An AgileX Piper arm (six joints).
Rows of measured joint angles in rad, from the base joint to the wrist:
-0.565 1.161 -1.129 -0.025 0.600 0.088
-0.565 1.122 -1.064 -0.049 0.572 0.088
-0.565 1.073 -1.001 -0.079 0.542 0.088
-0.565 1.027 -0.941 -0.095 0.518 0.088
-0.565 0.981 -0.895 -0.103 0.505 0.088
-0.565 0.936 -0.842 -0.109 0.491 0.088
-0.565 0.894 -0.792 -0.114 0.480 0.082
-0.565 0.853 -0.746 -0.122 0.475 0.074
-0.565 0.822 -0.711 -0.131 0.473 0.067
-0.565 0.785 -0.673 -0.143 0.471 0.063
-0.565 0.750 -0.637 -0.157 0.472 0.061
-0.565 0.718 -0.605 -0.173 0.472 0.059
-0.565 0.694 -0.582 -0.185 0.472 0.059
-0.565 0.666 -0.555 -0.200 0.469 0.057
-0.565 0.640 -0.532 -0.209 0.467 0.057
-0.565 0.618 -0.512 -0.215 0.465 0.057
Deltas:
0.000 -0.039 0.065 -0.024 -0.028 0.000
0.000 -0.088 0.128 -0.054 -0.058 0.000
0.000 -0.134 0.188 -0.070 -0.082 0.000
0.000 -0.180 0.234 -0.078 -0.095 0.000
0.000 -0.225 0.287 -0.084 -0.109 0.000
0.000 -0.267 0.337 -0.089 -0.120 -0.006
0.000 -0.308 0.383 -0.097 -0.125 -0.014
0.000 -0.339 0.418 -0.106 -0.127 -0.021
0.000 -0.376 0.456 -0.118 -0.129 -0.025
0.000 -0.411 0.492 -0.132 -0.128 -0.027
0.000 -0.443 0.524 -0.148 -0.128 -0.029
0.000 -0.467 0.547 -0.160 -0.128 -0.029
0.000 -0.495 0.574 -0.175 -0.131 -0.031
0.000 -0.521 0.597 -0.184 -0.133 -0.031
0.000 -0.543 0.617 -0.190 -0.135 -0.031

